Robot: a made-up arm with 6 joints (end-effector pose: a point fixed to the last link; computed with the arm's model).
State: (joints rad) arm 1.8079 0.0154 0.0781 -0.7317 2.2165 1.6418
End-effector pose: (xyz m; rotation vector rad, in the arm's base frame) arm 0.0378 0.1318 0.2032 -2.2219 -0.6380 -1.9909
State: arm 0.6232 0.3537 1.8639 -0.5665 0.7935 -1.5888
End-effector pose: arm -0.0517 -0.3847 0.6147 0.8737 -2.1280 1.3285
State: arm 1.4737 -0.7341 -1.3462 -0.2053 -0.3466 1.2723
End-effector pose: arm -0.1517 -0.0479 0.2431 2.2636 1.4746 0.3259
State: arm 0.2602 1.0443 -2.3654 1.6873 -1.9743 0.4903
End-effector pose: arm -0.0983 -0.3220 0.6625 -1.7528 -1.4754 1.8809
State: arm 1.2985 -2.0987 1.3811 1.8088 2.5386 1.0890
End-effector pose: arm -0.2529 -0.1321 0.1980 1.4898 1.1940 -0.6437
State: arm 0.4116 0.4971 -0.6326 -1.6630 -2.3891 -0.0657
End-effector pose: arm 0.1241 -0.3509 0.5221 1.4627 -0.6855 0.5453
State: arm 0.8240 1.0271 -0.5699 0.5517 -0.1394 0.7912
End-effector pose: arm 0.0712 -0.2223 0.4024 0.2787 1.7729 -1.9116
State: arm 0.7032 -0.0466 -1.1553 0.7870 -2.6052 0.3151
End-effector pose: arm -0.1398 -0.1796 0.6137 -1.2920 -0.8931 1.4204
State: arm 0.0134 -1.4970 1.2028 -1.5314 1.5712 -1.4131
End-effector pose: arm -0.1725 -0.4775 0.7042 0.9226 -0.3089 -1.0763
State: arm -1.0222 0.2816 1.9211 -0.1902 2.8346 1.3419
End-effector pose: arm -0.0078 0.0202 1.2061 0.0454 0.1573 -1.6269
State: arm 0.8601 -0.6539 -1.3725 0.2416 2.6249 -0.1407
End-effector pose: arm -0.2324 -0.2431 0.5819 -0.4769 -1.3737 0.5857
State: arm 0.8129 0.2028 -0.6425 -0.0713 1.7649 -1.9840
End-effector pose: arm 0.0636 -0.2779 0.5877 -0.8921 -0.7091 -0.6967
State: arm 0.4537 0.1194 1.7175 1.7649 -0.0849 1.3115
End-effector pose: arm 0.0537 -0.3057 0.5680 -0.8834 -1.0023 -2.6164
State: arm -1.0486 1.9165 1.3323 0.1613 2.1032 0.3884
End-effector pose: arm 0.0541 -0.2166 1.2132 0.7361 -0.6071 2.0266
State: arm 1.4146 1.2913 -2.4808 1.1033 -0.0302 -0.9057
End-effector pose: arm 0.1067 -0.0840 0.1015 0.3518 1.1395 -0.1221
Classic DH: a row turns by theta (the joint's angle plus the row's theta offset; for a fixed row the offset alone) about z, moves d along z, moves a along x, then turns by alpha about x. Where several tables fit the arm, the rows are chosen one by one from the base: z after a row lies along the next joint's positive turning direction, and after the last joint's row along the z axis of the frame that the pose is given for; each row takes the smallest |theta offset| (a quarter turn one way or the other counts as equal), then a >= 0, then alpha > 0; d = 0 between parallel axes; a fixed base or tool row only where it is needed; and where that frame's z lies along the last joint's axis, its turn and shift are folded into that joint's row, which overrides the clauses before.
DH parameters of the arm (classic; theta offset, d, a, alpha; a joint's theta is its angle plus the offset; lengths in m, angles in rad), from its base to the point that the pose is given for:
base (fixed): 1.5708 0.669 0.156 1.5708
joint 1: 1.1595 -0.1154 -0.1735 1.6095
joint 2: -1.4136 -0.4116 -0.0395 1.2321
joint 3: 1.5551 -0.1202 0.0327 1.4097
joint 4: -0.0744 -0.0502 -0.009 1.5708
joint 5: -1.5623 0.1159 -0.0047 1.801
joint 6: -0.0851 0.0268 -0.0721 -0.9477
tool (fixed): -2.5964 0.0172 0 0

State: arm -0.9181 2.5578 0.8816 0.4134 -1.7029 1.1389
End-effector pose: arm -0.1482 -0.3119 0.9956 -1.8064 -2.4242 0.2641
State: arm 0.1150 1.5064 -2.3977 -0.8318 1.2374 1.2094
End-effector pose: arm 0.0254 -0.2647 0.5764 -0.6679 -2.1013 -1.2261
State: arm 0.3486 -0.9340 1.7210 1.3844 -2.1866 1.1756
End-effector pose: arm -0.0550 -0.3602 0.6639 0.0496 1.8918 0.3788
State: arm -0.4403 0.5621 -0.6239 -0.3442 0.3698 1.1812
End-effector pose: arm 0.0398 -0.2448 0.9505 0.8497 1.3286 -1.9289
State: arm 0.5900 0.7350 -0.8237 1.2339 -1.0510 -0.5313
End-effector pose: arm -0.0248 -0.2112 0.6401 -0.3524 1.1229 -2.7668
